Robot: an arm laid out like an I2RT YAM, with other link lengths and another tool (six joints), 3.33 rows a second.
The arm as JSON. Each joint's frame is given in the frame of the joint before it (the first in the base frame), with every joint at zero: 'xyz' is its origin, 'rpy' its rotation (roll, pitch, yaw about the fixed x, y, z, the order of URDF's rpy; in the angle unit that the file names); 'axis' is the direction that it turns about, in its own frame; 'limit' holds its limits. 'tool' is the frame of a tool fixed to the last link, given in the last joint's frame.
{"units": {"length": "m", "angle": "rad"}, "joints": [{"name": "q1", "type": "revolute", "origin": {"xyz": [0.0, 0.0, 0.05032], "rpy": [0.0, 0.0, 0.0]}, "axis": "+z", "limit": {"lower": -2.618, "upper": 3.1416}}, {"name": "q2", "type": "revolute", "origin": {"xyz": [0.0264, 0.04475, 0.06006], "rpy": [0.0, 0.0, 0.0]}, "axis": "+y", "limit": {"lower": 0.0, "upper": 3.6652}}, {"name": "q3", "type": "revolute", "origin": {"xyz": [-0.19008, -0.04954, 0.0], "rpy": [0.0, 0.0, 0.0]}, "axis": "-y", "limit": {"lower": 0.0, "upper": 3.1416}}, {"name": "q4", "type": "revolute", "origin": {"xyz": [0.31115, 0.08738, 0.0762], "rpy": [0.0, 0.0, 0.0]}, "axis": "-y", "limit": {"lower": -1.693, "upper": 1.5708}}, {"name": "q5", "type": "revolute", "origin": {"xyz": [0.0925, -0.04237, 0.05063], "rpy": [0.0, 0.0, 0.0]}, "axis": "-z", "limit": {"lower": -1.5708, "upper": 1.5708}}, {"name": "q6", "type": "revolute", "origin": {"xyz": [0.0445, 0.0, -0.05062], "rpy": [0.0, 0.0, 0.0]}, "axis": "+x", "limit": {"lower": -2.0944, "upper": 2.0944}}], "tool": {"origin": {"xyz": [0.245, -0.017, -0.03], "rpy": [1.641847, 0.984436, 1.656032]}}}
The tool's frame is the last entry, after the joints.
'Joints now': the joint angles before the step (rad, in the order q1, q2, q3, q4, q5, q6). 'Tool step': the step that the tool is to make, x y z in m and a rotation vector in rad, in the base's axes. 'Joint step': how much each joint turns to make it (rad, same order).
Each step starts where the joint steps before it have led.
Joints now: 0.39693, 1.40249, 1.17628, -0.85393, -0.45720, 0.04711
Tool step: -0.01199, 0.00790, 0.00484, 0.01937, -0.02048, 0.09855
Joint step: -0.00001, -0.00687, -0.00039, -0.02366, -0.05455, -0.09346
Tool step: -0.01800, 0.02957, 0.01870, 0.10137, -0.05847, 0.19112
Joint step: 0.00000, -0.00001, -0.00002, 0.00154, -0.15068, -0.16518
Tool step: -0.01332, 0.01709, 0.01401, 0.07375, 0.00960, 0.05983
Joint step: 0.00001, 0.00002, 0.00004, 0.00227, -0.09117, -0.02670
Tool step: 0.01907, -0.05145, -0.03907, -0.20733, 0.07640, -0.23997
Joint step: 0.00877, 0.00000, -0.00002, -0.04156, 0.25482, 0.18731
